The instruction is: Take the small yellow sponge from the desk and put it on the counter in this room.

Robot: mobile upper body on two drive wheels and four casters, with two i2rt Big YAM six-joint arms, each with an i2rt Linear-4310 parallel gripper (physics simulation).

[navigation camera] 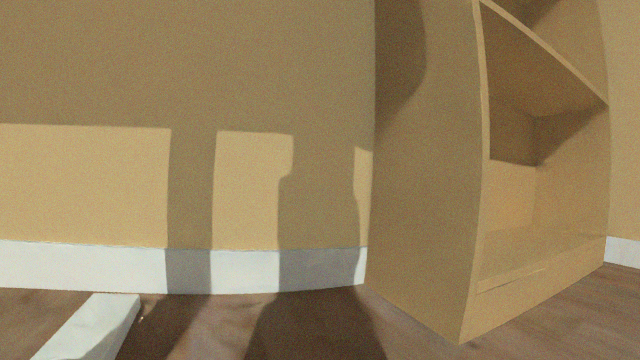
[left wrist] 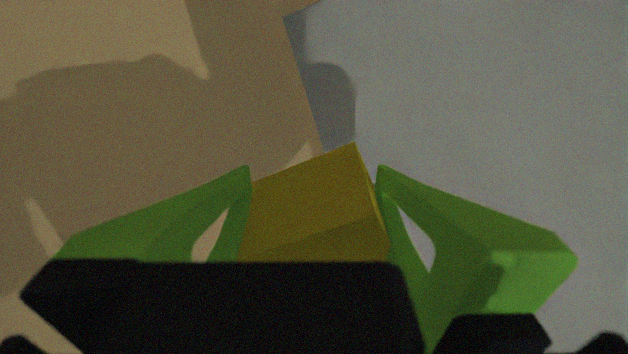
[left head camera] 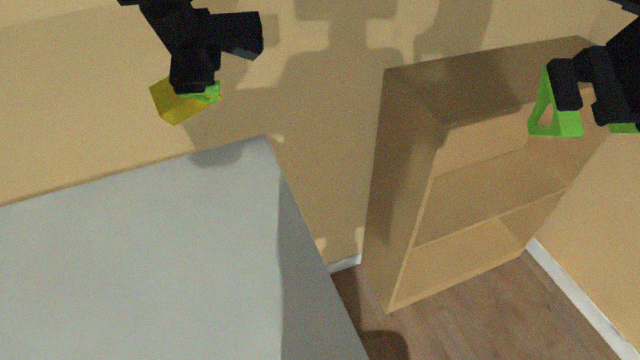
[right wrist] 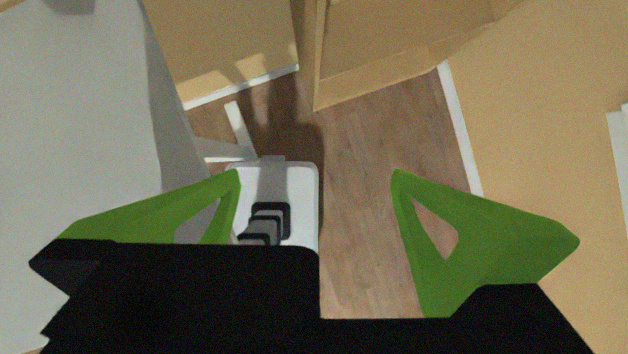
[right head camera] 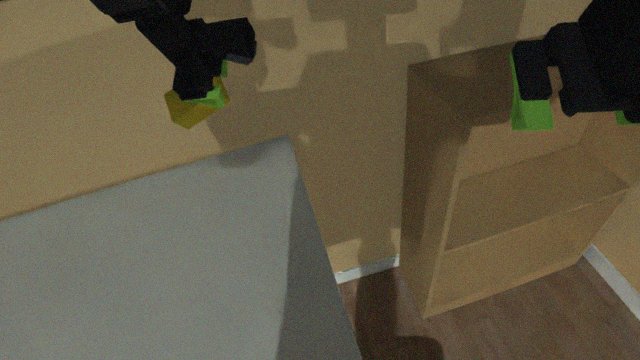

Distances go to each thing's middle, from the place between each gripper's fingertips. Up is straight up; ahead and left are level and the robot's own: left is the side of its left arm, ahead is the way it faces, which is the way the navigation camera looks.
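Small yellow sponge (left head camera: 174, 109) in sight; my right gripper is 8 cm above it, 23 cm short of it and 50 cm to the right of it. Counted from my left hand, the sponge is 5 cm to the left and 2 cm behind.
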